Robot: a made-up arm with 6 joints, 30 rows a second.
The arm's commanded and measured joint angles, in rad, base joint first. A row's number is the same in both.
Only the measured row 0 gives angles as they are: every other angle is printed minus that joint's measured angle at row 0.
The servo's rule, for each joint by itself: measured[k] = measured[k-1] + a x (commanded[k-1-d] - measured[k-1]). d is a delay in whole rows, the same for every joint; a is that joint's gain. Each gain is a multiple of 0.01, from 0.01 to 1. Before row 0 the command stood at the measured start. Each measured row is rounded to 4 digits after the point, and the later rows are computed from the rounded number. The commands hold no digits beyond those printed.
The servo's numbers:
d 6
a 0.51 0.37 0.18 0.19 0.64 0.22
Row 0, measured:
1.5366 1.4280 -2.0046 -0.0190 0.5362 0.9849
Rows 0 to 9, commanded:
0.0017 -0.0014 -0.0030 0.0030 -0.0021 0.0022
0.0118 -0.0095 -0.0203 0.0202 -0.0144 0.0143
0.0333 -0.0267 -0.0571 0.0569 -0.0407 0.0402
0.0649 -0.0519 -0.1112 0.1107 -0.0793 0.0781
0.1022 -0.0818 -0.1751 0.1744 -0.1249 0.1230
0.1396 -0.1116 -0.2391 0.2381 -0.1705 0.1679
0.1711 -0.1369 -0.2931 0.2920 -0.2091 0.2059
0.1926 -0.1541 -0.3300 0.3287 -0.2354 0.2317
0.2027 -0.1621 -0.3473 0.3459 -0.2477 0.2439
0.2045 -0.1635 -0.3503 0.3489 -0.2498 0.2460
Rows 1 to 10, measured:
0.0000 0.0000 0.0000 0.0000 0.0000 0.0000
0.0000 0.0000 0.0000 0.0000 0.0000 0.0000
0.0000 0.0000 0.0000 0.0000 0.0000 0.0000
0.0000 0.0000 0.0000 0.0000 0.0000 0.0000
0.0000 0.0000 0.0000 0.0000 0.0000 0.0000
0.0000 0.0000 0.0000 0.0000 0.0000 0.0000
0.0009 -0.0005 -0.0005 0.0006 -0.0013 0.0005
0.0065 -0.0038 -0.0041 0.0043 -0.0097 0.0035
0.0202 -0.0123 -0.0136 0.0143 -0.0295 0.0116
0.0430 -0.0270 -0.0312 0.0326 -0.0614 0.0262

